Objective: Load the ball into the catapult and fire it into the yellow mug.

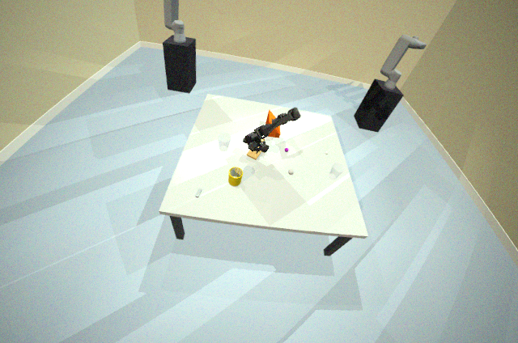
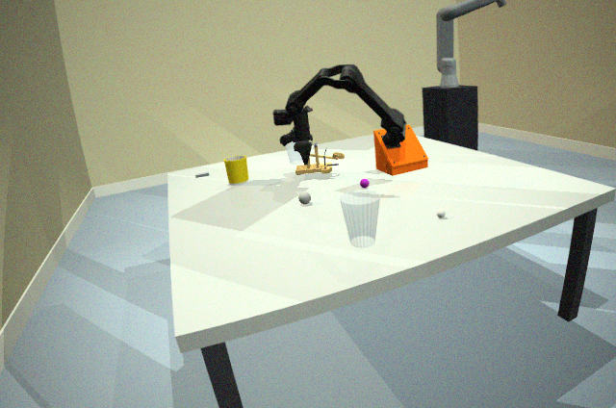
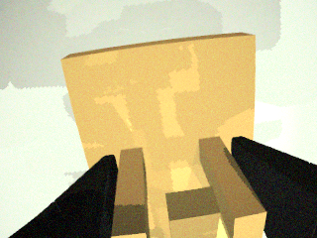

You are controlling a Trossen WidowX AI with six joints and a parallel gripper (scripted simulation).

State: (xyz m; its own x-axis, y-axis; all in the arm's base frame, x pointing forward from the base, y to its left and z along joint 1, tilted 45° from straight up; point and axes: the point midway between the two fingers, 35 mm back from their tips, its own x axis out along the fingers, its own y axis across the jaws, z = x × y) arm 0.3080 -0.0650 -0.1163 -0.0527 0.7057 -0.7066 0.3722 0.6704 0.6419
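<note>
Right now my gripper tip is 260 mm to the right of the purple ball, 120 mm past it and 40 mm above it. From my gripper tip the other things lie so: grey ball: 290 mm to the left, 110 mm ahead, 30 mm below; wooden catapult: 60 mm behind, 40 mm to the left, 20 mm above; yellow mug: 260 mm ahead, 100 mm to the right, 20 mm below.
</note>
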